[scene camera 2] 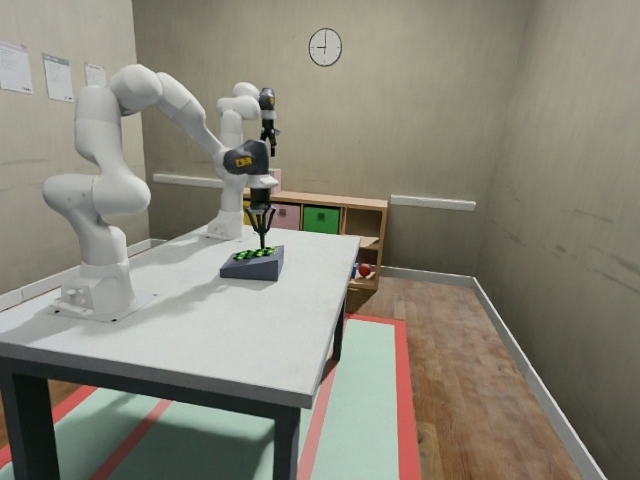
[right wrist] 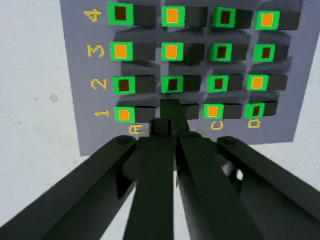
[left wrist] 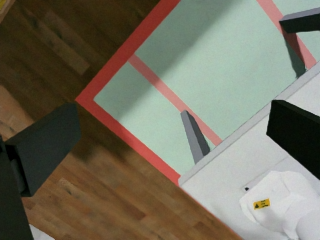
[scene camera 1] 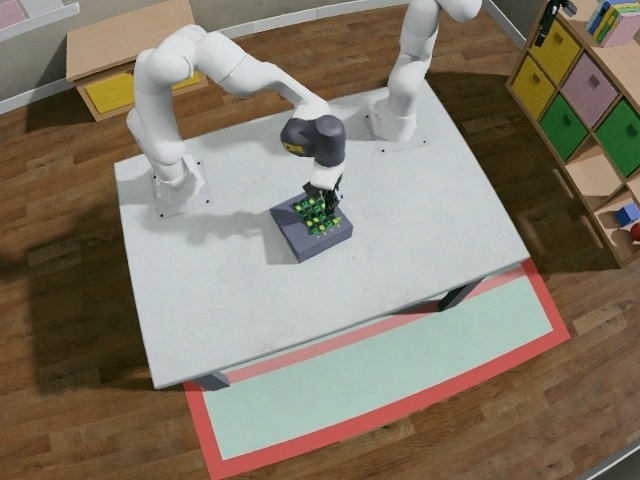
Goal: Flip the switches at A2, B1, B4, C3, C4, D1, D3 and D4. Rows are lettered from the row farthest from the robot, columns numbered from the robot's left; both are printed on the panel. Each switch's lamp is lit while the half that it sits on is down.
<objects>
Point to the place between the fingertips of the left gripper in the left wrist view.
At 173, 119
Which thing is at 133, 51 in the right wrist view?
An A3 switch.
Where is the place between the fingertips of the right gripper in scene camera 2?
263, 247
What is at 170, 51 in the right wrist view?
A B3 switch.
</objects>
